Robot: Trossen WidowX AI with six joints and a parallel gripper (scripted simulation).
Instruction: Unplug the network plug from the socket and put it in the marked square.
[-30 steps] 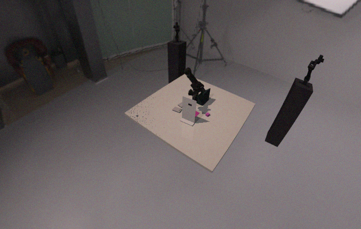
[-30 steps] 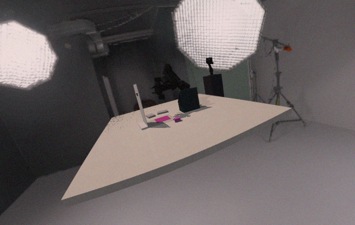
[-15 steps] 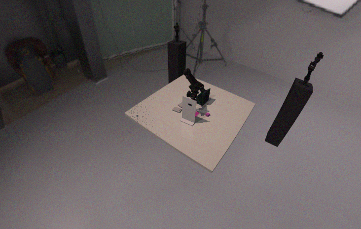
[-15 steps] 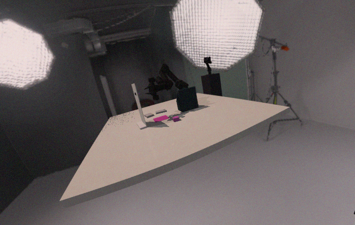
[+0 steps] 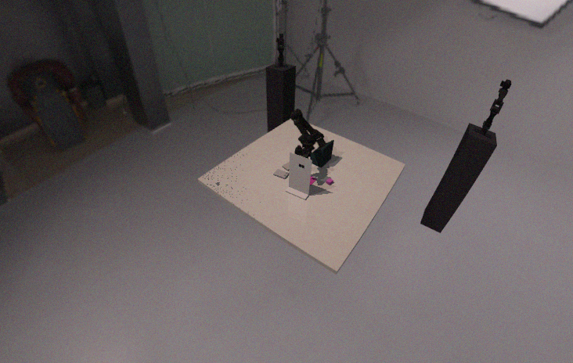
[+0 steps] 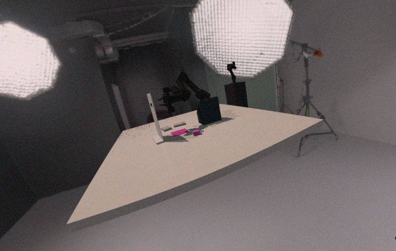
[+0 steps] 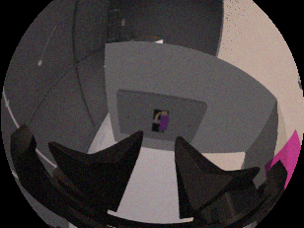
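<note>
Now: the network plug 40 mm ahead of my gripper tip. From my gripper tip the other things lie so: magenta marked square (260 mm below, 100 mm behind, 10 mm to the right); then upright panel (100 mm below, 60 mm ahead, 10 mm to the left).
</note>
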